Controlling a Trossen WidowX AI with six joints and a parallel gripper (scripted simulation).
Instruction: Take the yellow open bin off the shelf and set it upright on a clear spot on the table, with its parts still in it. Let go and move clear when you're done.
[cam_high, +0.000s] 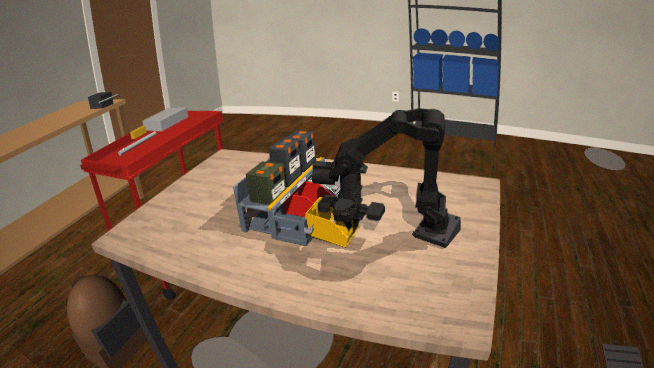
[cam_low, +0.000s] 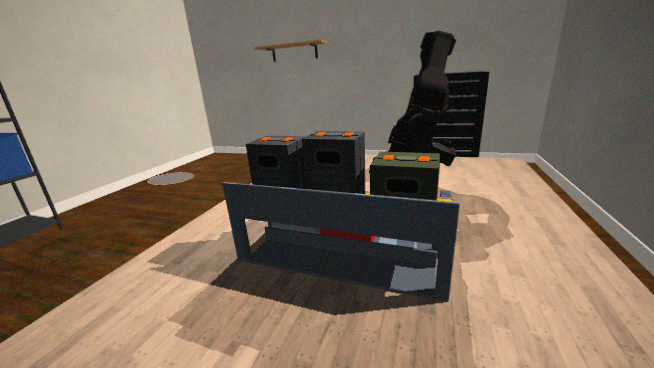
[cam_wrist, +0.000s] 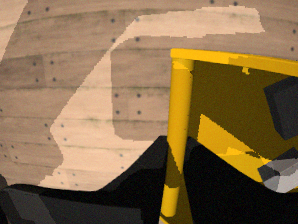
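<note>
The yellow open bin is 6 cm ahead of my hand and 1 cm below it. Also, from my hand: green case 27 cm ahead, 9 cm above, 2 cm to the left; red bin 20 cm ahead, 10 cm to the right, 2 cm below.
</note>
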